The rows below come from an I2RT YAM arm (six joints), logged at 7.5 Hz.
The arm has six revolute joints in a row. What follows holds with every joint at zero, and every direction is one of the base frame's.
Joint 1 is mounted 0.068 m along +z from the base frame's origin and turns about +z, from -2.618 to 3.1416 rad.
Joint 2 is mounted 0.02 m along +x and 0.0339 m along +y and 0.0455 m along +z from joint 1 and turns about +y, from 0 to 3.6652 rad.
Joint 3 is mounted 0.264 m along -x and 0.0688 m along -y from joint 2 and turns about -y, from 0 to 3.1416 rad.
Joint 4 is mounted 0.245 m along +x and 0.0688 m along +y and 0.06 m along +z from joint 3 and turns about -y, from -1.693 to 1.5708 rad.
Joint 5 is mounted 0.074 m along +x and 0.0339 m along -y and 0.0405 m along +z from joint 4 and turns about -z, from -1.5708 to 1.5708 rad.
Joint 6 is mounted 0.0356 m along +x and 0.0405 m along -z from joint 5 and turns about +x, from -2.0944 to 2.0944 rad.
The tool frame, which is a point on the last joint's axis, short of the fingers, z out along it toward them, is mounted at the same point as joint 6; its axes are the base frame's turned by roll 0, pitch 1.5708 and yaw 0 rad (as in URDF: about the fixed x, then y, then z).
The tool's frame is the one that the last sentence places.
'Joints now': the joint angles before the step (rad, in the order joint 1, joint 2, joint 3, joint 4, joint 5, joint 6). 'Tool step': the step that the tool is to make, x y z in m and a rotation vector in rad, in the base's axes. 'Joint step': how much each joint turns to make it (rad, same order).
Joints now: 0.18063, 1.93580, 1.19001, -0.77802, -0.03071, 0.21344
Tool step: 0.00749, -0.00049, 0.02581, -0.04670, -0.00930, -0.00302
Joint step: -0.00038, -0.01832, 0.08810, -0.10565, 0.04768, 0.00039
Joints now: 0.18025, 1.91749, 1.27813, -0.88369, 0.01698, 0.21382
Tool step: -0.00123, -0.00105, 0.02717, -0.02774, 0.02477, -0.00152
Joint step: 0.00001, -0.02863, 0.07592, -0.13391, 0.02289, 0.00077
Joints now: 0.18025, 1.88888, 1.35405, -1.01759, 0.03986, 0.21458
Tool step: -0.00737, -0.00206, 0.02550, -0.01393, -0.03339, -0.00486
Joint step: 0.00000, -0.06409, 0.02020, -0.05415, 0.01984, 0.00420
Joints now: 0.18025, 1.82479, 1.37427, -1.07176, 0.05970, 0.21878
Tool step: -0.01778, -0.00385, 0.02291, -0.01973, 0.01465, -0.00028
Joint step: -0.00001, -0.07555, -0.00041, -0.09307, 0.01678, -0.00040
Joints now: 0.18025, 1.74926, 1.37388, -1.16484, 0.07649, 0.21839
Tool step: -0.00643, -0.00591, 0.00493, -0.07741, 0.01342, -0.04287
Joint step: -0.00649, -0.01716, -0.00151, -0.04653, 0.07438, 0.03548
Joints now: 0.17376, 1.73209, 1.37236, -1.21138, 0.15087, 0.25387
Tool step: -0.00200, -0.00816, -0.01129, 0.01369, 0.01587, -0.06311
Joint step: -0.02671, 0.00189, -0.04276, 0.02595, -0.01640, 0.03661
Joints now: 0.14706, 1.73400, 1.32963, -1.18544, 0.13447, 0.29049
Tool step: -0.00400, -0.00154, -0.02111, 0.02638, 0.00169, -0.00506
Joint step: -0.00611, 0.00000, -0.08506, 0.08736, -0.02633, -0.00153
